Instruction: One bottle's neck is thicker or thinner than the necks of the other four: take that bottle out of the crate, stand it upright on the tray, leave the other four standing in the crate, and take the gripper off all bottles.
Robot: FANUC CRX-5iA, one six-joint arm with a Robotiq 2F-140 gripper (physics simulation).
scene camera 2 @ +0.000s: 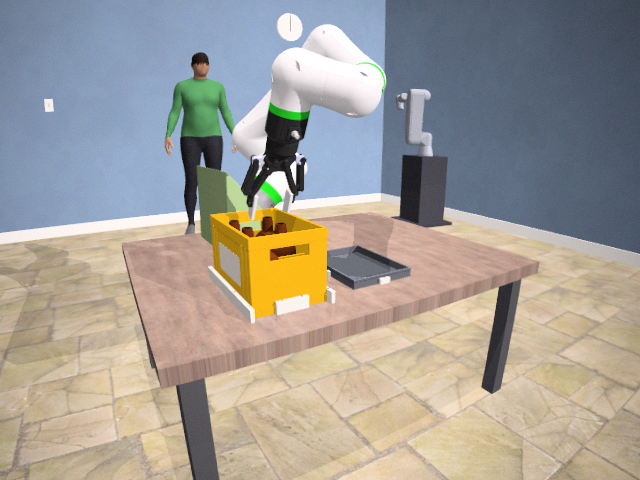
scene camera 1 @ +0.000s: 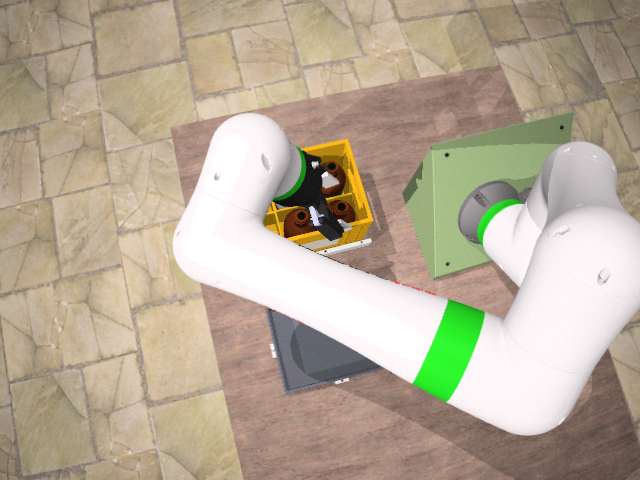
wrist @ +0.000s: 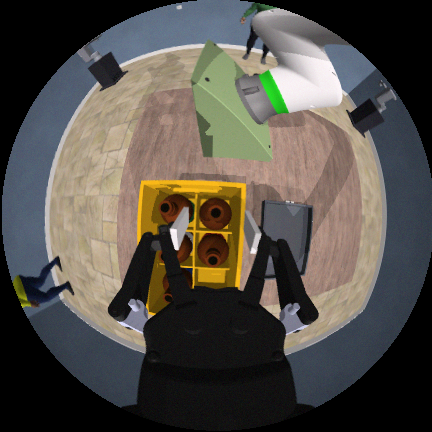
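Pixels of known places: gripper, between the fingertips: (scene camera 2: 268, 215) (scene camera 1: 338, 206) (wrist: 215, 216); arm's base, origin of its link: (scene camera 1: 488, 211) (wrist: 249, 100).
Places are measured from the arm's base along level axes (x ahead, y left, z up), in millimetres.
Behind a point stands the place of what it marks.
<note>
The yellow crate (scene camera 1: 360, 183) {x 280, y -77, z 45 mm} (scene camera 2: 289, 281) {x 550, y -55, z -63 mm} (wrist: 225, 184) {x 276, y -28, z 45 mm} holds several brown bottles in its compartments. In the wrist view, a back-left bottle (wrist: 168, 212) {x 339, y -117, z 32 mm}, a back-right bottle (wrist: 223, 213) {x 323, y -21, z 22 mm} and a middle-right bottle (wrist: 213, 245) {x 389, y -27, z -5 mm} show well; a middle-left bottle (wrist: 185, 248) {x 409, y -85, z -15 mm} and a front-left bottle (wrist: 172, 281) are partly hidden by the left finger. The front-right compartment holds no bottle. Which neck differs, I cannot tell. My gripper (scene camera 1: 337, 203) {x 331, y -34, z 39 mm} (scene camera 2: 269, 206) {x 331, y -34, z 39 mm} (wrist: 215, 216) {x 331, y -34, z 39 mm} is open above the crate, its fingers wide apart with no bottle between them. The dark grey tray (scene camera 1: 325, 356) {x 385, y 252, z -126 mm} (scene camera 2: 361, 263) {x 346, y 241, z -125 mm} (wrist: 287, 235) {x 350, y 215, z -125 mm} bears no bottle.
White stops (scene camera 2: 292, 304) {x 561, y -53, z -113 mm} stand around the crate's base. The green sloped mount (scene camera 1: 465, 165) {x 70, y -76, z 94 mm} (wrist: 220, 115) {x 140, y -61, z 54 mm} carries the arm's base behind the crate. The white arm passes over part of the tray in scene camera 1. A person in green (scene camera 2: 201, 108) stands behind the table.
</note>
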